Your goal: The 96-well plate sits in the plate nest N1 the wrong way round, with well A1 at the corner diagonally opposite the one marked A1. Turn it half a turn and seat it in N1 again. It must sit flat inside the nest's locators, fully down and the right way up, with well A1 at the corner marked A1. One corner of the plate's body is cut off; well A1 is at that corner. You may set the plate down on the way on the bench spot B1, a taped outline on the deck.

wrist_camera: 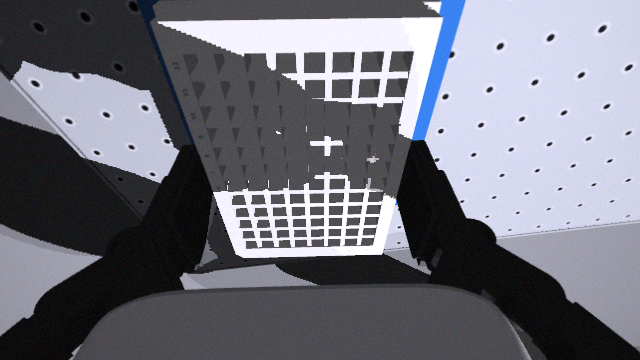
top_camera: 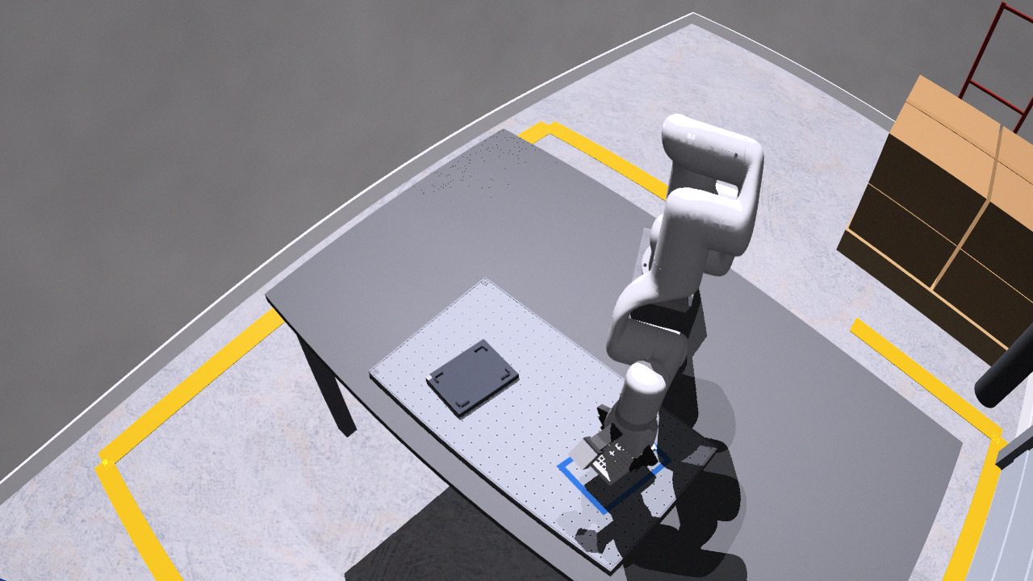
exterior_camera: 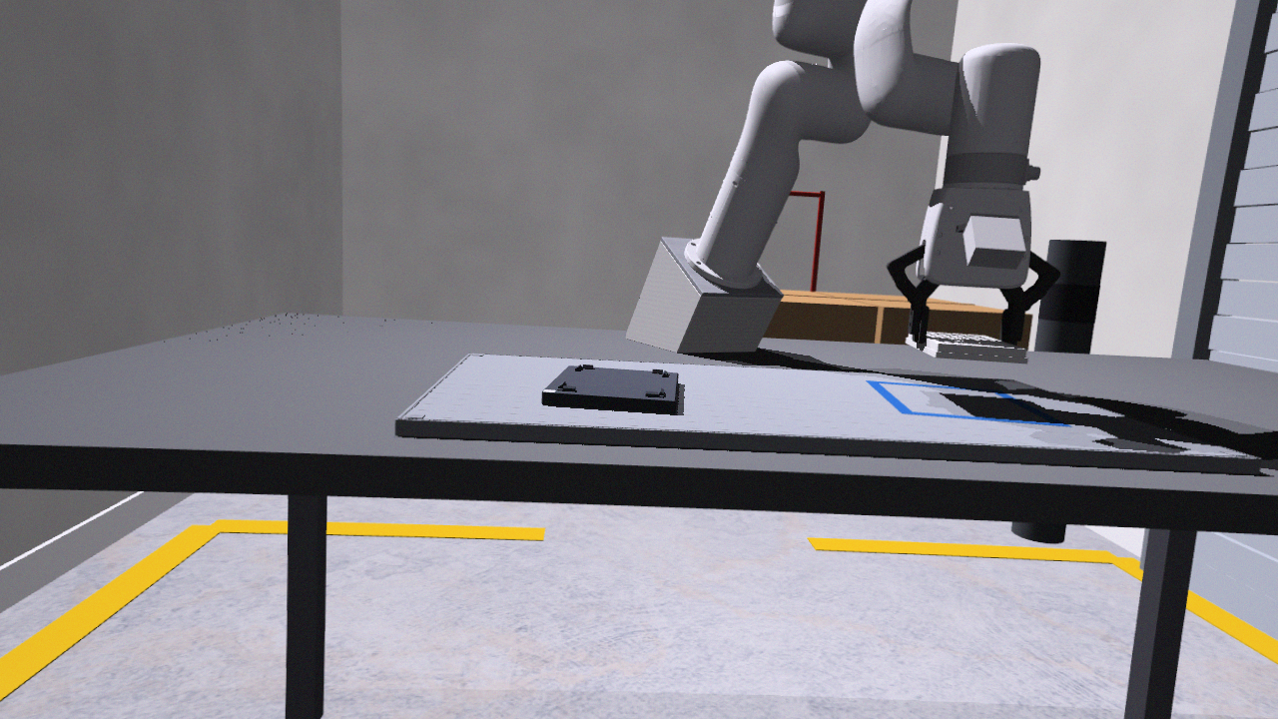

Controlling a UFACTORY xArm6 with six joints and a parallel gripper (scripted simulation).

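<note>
Right now the plate nest N1 is 37 cm to the right of my hand, 6 cm below it and 2 cm ahead of it. Also, from my hand: A1 label: 44 cm to the right, 8 cm ahead, 6 cm below; white 96-well plate: 1 cm below.
</note>
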